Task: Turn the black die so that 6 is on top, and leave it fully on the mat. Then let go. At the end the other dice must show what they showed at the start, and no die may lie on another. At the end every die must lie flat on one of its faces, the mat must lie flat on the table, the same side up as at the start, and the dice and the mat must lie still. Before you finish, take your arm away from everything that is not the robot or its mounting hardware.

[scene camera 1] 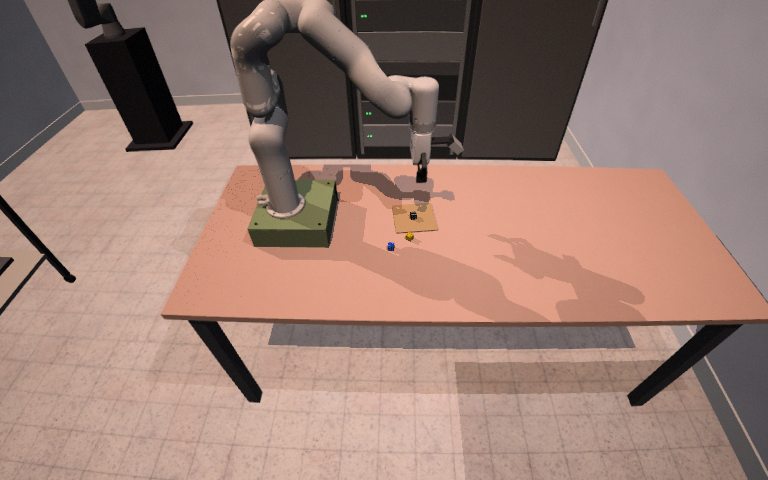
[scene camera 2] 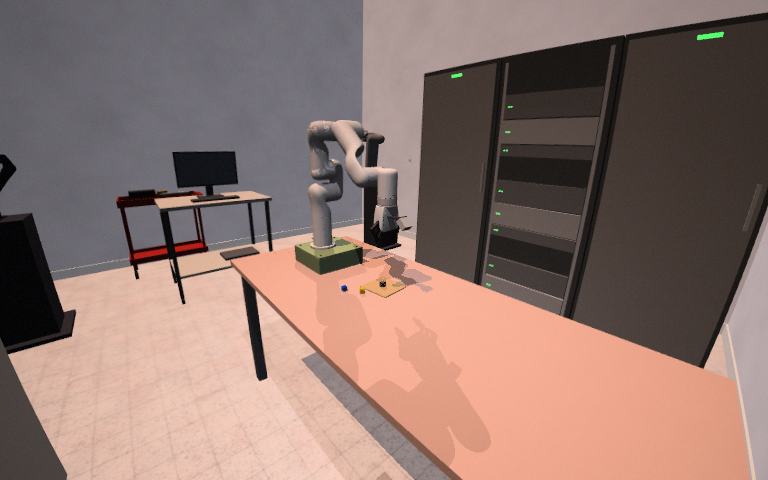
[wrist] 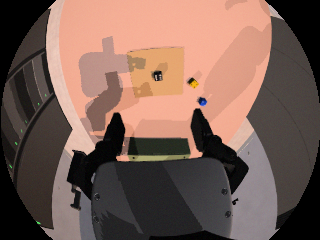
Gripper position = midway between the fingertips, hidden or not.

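Observation:
The gripper [scene camera 2: 386, 244] is there in scene camera 2, and the wrist view has the gripper [wrist: 157, 119] too. There's also a mat [scene camera 1: 425, 221], and from the wrist you get that same mat [wrist: 143, 63].

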